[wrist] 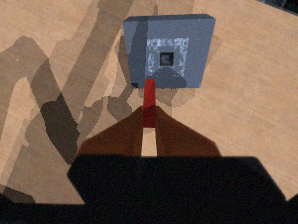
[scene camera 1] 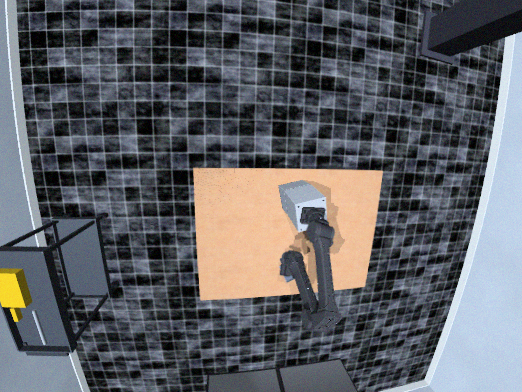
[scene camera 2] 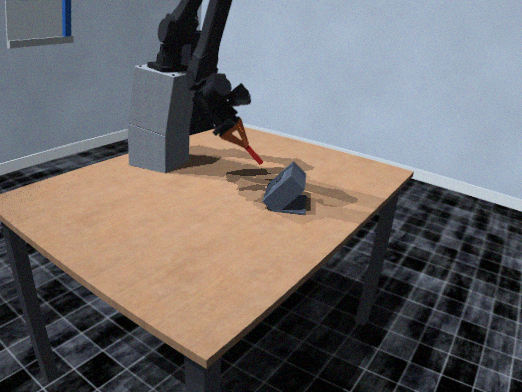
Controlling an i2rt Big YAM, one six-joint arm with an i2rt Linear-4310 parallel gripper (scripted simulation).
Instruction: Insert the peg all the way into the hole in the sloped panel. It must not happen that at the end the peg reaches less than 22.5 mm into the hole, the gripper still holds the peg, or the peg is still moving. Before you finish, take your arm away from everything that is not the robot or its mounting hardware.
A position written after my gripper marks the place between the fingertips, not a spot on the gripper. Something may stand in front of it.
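There is my gripper [scene camera 2: 247,146], and I can see it in the wrist view too, my own gripper [wrist: 149,111].
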